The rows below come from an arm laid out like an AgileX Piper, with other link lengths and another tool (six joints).
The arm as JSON. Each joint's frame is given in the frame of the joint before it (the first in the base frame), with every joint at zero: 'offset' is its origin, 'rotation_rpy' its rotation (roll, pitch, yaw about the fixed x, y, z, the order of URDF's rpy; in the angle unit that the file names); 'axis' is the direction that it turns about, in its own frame. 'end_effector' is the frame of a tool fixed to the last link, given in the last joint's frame.
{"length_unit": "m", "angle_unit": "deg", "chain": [
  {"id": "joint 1", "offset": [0.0, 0.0, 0.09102], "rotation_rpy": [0.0, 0.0, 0.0], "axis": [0.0, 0.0, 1.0]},
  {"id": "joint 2", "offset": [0.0, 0.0, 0.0], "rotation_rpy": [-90.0, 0.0, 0.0], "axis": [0.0, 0.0, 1.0]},
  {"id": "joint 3", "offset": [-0.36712, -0.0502, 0.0], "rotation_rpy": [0.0, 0.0, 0.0], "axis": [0.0, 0.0, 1.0]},
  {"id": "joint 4", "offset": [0.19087, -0.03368, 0.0], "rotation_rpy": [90.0, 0.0, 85.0], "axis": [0.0, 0.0, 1.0]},
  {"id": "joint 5", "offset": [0.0, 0.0, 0.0], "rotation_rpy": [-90.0, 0.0, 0.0], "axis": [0.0, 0.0, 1.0]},
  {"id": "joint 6", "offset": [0.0, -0.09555, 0.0], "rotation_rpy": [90.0, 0.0, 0.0], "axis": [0.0, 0.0, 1.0]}
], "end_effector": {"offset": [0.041, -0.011, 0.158], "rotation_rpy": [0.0, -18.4, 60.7]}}
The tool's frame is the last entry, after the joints.
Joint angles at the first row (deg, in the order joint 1, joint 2, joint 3, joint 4, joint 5, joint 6):
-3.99, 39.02, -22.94, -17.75, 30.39, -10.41
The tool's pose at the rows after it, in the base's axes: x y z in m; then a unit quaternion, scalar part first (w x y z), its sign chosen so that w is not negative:
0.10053 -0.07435 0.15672 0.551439 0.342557 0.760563 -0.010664
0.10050 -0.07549 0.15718 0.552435 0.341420 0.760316 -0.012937
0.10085 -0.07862 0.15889 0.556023 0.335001 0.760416 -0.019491
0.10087 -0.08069 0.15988 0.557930 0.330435 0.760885 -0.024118
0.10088 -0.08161 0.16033 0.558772 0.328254 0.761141 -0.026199
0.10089 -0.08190 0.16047 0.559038 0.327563 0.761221 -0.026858
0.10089 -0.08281 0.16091 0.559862 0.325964 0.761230 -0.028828
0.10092 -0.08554 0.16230 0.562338 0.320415 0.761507 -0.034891
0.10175 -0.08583 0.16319 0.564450 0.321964 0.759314 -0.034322
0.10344 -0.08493 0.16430 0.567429 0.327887 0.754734 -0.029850
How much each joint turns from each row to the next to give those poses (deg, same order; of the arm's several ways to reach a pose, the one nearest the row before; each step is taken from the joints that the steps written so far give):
-0.53, 0.00, 0.00, 0.00, 0.00, 0.62
0.00, 0.00, 0.00, -0.49, 0.00, 0.23
0.00, 0.00, 0.00, -1.29, -0.10, 0.20
0.00, 0.00, 0.00, -0.82, 0.00, 0.05
0.01, 0.00, 0.00, -0.37, 0.01, 0.01
0.00, 0.00, 0.00, -0.12, -0.01, 0.00
0.00, 0.00, 0.00, -0.37, 0.00, 0.08
0.00, 0.00, 0.00, -1.12, 0.00, 0.16
0.00, 0.00, 0.01, -0.35, -0.26, 0.55
0.00, 0.00, -0.01, -0.09, -0.54, 0.98

